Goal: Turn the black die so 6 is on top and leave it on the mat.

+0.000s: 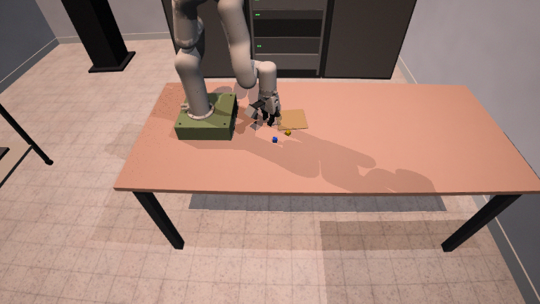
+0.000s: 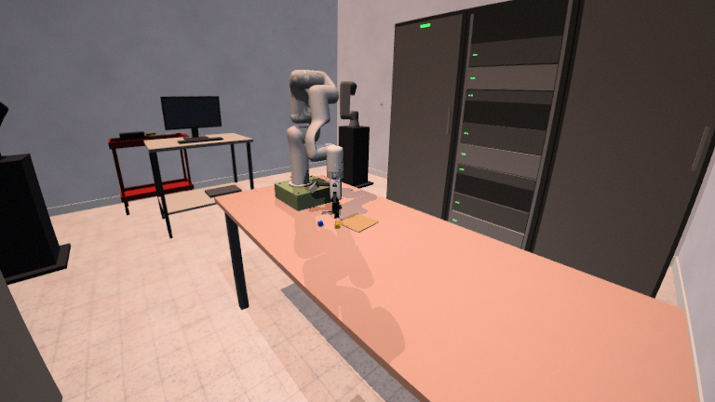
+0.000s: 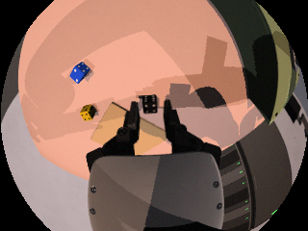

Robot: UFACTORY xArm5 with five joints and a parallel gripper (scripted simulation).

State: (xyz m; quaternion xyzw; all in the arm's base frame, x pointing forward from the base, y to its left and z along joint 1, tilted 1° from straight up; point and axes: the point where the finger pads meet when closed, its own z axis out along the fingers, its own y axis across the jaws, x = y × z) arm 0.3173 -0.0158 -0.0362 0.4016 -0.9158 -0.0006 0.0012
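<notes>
My hand is 4 cm above the black die. From my hand the other things lie so: blue die 11 cm to the right, 4 cm below, 3 cm ahead; yellow die 9 cm ahead, 7 cm to the right, 4 cm below; tan mat 11 cm ahead, 4 cm to the left, 4 cm below.
</notes>
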